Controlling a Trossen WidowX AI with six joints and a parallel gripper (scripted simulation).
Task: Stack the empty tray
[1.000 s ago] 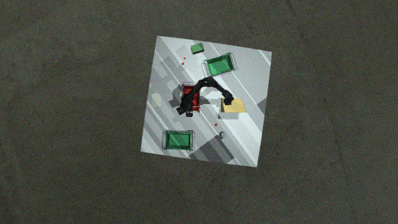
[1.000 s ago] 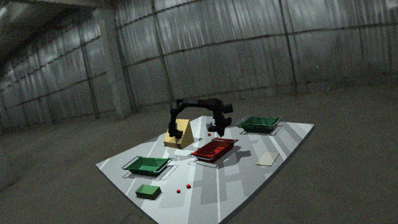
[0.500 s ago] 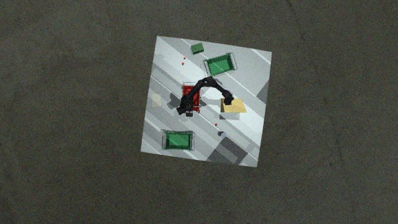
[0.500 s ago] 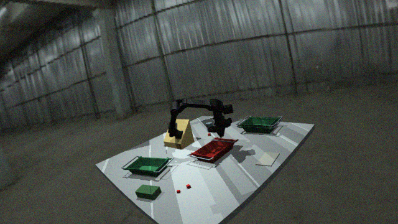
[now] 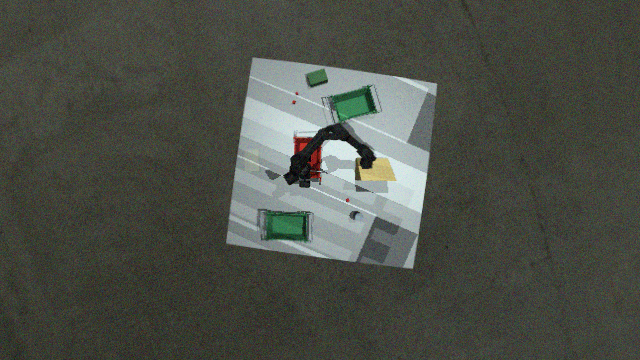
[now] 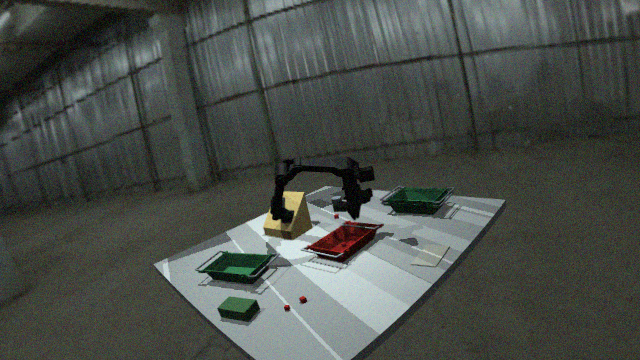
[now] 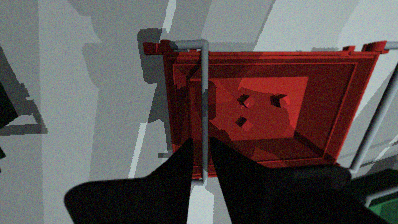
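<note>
Right now the green tray is 43 cm to the right of my gripper tip, 32 cm behind it and 5 cm below it. From my gripper tip the other things lie so: pale flat card: 37 cm ahead, 9 cm to the right, 9 cm below; dark green box: 63 cm to the right, 9 cm behind, 7 cm below; grey cylinder: 32 cm behind, 30 cm to the left, 6 cm below.
</note>
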